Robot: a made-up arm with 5 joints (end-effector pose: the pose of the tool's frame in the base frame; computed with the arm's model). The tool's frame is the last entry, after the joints. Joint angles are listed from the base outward.
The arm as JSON. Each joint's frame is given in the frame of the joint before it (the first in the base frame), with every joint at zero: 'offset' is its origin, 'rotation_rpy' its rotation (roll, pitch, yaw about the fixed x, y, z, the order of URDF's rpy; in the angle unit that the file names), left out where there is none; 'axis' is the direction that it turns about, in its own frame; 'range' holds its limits. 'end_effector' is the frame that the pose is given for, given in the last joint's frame.
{
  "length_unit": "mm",
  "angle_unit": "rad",
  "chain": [
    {
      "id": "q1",
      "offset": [
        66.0,
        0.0,
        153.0
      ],
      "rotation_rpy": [
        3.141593,
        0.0,
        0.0
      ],
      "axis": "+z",
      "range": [
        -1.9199,
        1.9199
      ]
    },
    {
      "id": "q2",
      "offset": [
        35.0,
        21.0,
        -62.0
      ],
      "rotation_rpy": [
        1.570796,
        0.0,
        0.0
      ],
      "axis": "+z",
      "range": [
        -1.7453,
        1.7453
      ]
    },
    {
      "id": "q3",
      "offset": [
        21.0,
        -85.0,
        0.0
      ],
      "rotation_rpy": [
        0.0,
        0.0,
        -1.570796
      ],
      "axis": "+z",
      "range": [
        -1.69,
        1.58
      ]
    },
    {
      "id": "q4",
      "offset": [
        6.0,
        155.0,
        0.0
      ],
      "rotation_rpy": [
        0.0,
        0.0,
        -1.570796
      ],
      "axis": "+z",
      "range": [
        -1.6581,
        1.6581
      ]
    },
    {
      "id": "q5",
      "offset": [
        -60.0,
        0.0,
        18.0
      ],
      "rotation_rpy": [
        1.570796,
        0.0,
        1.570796
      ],
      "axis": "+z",
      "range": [
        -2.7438,
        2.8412
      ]
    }
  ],
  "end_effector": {
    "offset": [
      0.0,
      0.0,
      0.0
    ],
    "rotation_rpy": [
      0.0,
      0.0,
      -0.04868
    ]
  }
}
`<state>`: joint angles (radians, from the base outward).
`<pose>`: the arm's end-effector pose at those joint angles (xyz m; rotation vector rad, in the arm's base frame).
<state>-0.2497 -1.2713 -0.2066 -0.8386 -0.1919</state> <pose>-0.0033 -0.0208 0.4591 -0.5815 2.3243 0.0043</pose>
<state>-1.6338 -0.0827 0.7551 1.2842 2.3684</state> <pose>0.0595 0.1512 0.1540 -0.1640 -0.4594 -2.2943</pose>
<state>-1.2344 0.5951 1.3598 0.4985 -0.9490</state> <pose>0.0692 0.0001 0.0896 -0.7947 0.3885 0.2211</pose>
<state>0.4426 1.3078 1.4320 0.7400 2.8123</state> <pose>-0.0025 0.0291 0.1706 2.2432 -0.0725 1.4578</pose>
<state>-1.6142 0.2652 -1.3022 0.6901 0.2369</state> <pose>0.0600 0.2076 0.4484 1.3825 -1.5987 1.1631</pose>
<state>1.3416 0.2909 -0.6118 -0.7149 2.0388</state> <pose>0.1211 -0.2493 0.3966 -2.6133 0.2492 0.2292</pose>
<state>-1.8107 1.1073 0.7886 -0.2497 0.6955</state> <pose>0.0518 0.0707 0.0256 -0.0541 0.0822 2.4561</pose>
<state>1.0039 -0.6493 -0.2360 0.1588 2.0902</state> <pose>0.1379 -0.1186 0.4590 -2.3536 -0.1133 0.5248</pose>
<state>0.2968 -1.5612 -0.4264 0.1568 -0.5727</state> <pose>-0.0625 0.0362 0.4341 -0.4692 2.8656 -0.1682</pose>
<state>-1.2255 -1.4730 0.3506 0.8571 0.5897</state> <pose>0.0932 0.0669 0.4022 0.6790 -1.9060 1.1955</pose>
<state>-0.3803 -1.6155 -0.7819 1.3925 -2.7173</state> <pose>-0.0599 -0.0536 0.3834 2.8335 0.0066 -0.7657</pose>
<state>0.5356 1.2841 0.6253 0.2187 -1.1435</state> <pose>0.1031 -0.0255 0.0198 -0.2036 0.5976 -1.6779</pose>
